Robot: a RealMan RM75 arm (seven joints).
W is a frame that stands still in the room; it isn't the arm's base.
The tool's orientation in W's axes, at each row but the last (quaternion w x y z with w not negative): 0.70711, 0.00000, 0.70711, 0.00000; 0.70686, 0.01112, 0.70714, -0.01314; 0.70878, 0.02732, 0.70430, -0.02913; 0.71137, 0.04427, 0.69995, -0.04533; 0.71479, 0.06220, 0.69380, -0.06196; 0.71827, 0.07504, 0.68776, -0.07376; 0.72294, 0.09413, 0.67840, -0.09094; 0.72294, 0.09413, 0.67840, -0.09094; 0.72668, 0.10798, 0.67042, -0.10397; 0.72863, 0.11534, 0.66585, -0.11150; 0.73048, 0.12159, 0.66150, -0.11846
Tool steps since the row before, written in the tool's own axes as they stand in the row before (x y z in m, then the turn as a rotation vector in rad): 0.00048, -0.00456, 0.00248, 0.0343, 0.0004, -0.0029; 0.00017, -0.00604, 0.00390, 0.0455, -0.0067, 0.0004; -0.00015, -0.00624, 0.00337, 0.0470, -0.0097, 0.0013; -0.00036, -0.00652, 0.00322, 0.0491, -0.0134, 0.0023; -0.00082, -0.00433, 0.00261, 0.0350, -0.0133, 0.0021; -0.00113, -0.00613, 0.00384, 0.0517, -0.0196, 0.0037; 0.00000, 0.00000, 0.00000, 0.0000, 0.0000, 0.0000; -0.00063, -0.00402, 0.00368, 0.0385, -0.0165, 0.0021; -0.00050, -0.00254, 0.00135, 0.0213, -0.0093, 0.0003; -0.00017, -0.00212, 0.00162, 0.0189, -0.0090, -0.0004; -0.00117, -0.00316, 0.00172, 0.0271, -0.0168, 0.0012
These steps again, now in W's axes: 0.00248, -0.00456, -0.00048, -0.0029, 0.0004, -0.0343; 0.00369, -0.00617, -0.00015, 0.0001, -0.0068, -0.0455; 0.00286, -0.00649, 0.00019, 0.0008, -0.0099, -0.0470; 0.00236, -0.00687, 0.00042, 0.0014, -0.0137, -0.0490; 0.00179, -0.00472, 0.00088, 0.0008, -0.0135, -0.0350; 0.00242, -0.00679, 0.00125, 0.0017, -0.0201, -0.0516; 0.00000, 0.00000, 0.00000, 0.0000, 0.0000, 0.0000; 0.00246, -0.00483, 0.00081, 0.0002, -0.0166, -0.0385; 0.00049, -0.00282, 0.00056, -0.0008, -0.0091, -0.0214; 0.00085, -0.00252, 0.00027, -0.0016, -0.0086, -0.0190; 0.00044, -0.00354, 0.00126, -0.0019, -0.0166, -0.0272
